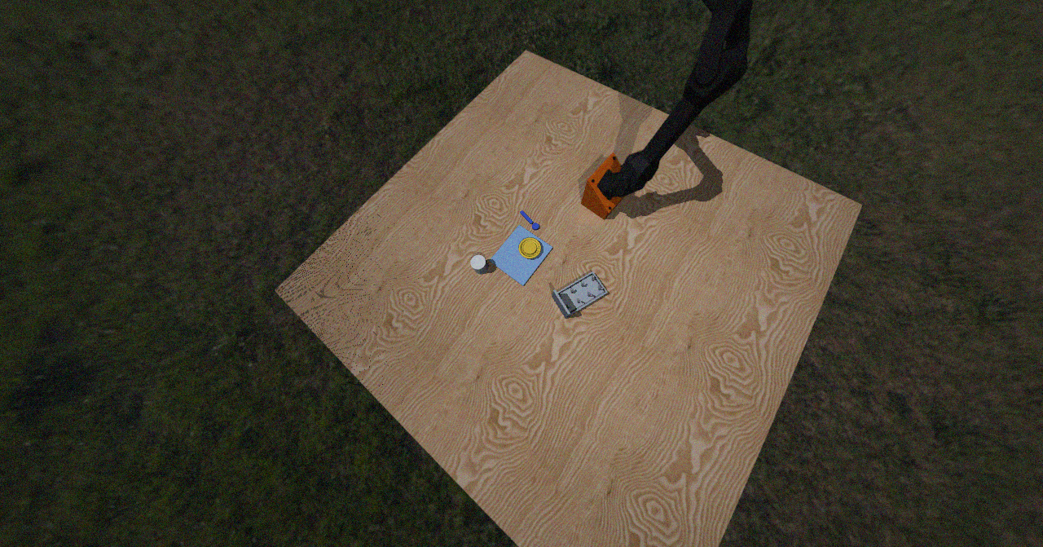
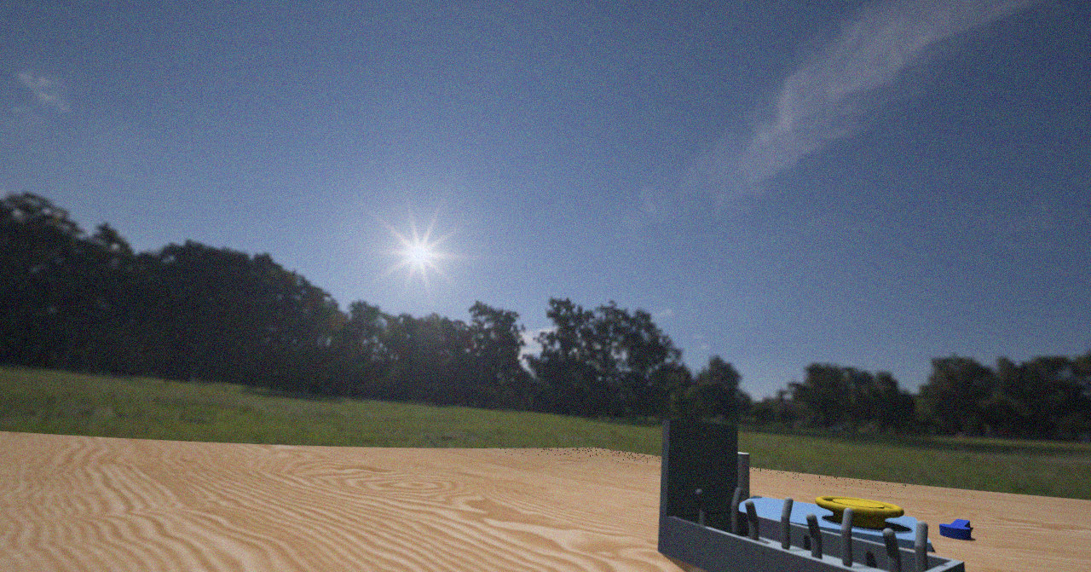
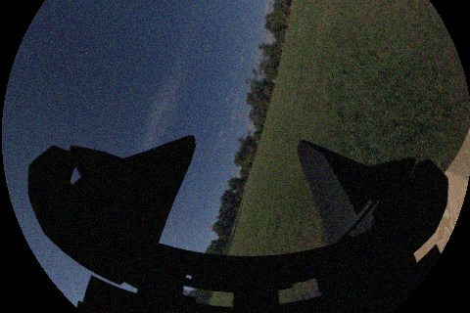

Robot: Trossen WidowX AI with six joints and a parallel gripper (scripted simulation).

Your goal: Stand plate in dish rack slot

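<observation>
The yellow plate is 66 cm ahead of my gripper tip, 59 cm below it and 10 cm to the left of it. Also, from my gripper tip: grey dish rack 70 cm ahead, 59 cm below, 29 cm to the left; then light blue mat 69 cm ahead, 61 cm below, 9 cm to the left; then blue spoon 61 cm below, 58 cm ahead, 5 cm to the left.
</observation>
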